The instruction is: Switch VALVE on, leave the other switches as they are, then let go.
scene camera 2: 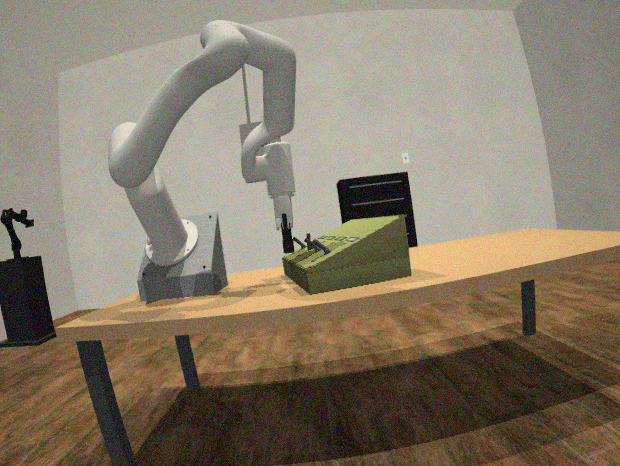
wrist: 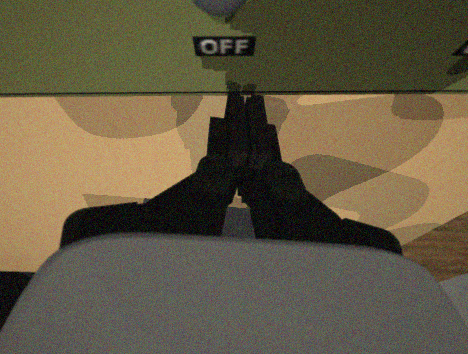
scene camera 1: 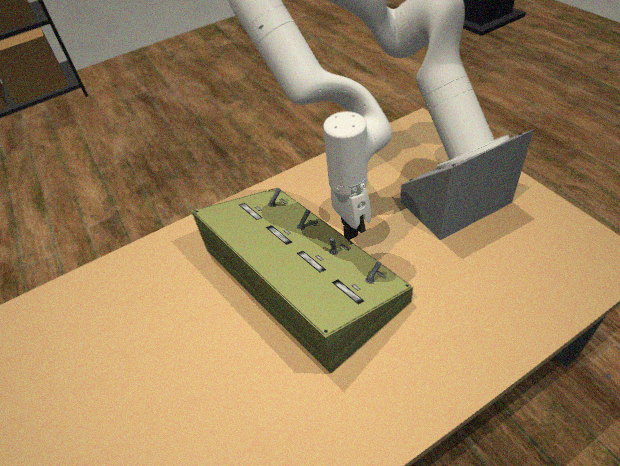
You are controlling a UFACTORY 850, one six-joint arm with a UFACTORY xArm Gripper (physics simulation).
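Note:
The green switch panel (scene camera 1: 260, 260) (scene camera 2: 370, 255) has a row of dark levers. The lever (scene camera 1: 333, 246) third from the back in scene camera 1 looks short and stands differently from the others, which lean toward the arm's base side. In scene camera 2 one lever (scene camera 2: 308, 240) stands more upright than its neighbours. No switch name is readable, so I cannot tell which is VALVE. My gripper (scene camera 1: 352, 235) (scene camera 2: 288, 250) (wrist: 239, 118) is shut and empty, just off the panel's low edge and apart from the levers. The wrist view shows an OFF label (wrist: 224, 46) and part of a knob (wrist: 220, 6).
Other levers (scene camera 1: 274, 197) (scene camera 1: 304, 219) (scene camera 1: 373, 272) stand on either side of the third. Meter windows, one of them a silvery window (scene camera 1: 347, 291), line the panel's higher part. The arm's grey wedge base (scene camera 1: 466, 190) (scene camera 2: 182, 275) stands on the wooden table (scene camera 1: 150, 350) (scene camera 2: 481, 255).

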